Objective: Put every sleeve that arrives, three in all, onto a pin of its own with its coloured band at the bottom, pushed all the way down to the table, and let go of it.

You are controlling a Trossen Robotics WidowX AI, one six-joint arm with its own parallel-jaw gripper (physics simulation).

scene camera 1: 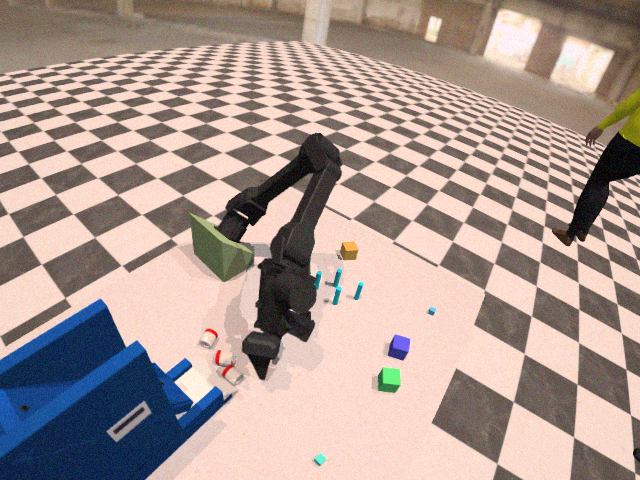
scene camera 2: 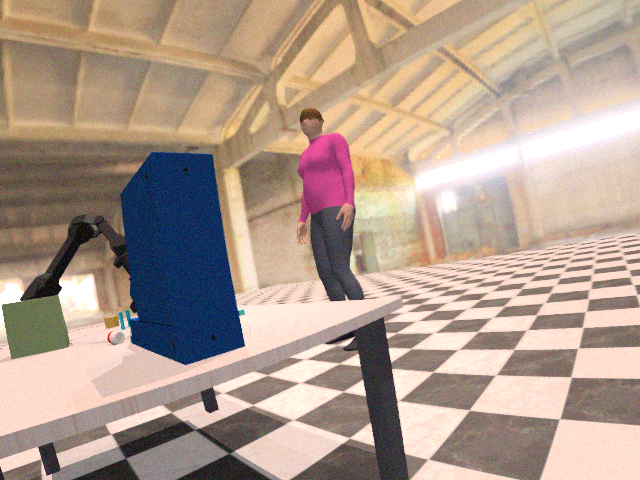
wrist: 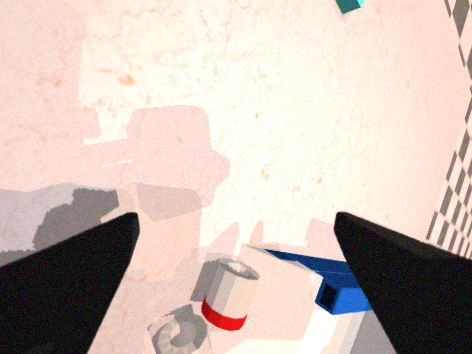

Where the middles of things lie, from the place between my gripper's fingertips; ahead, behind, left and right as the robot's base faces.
The blue dispenser (scene camera 1: 82, 397) lies 25 cm to the right of my hand, 11 cm above it and 8 cm behind it.
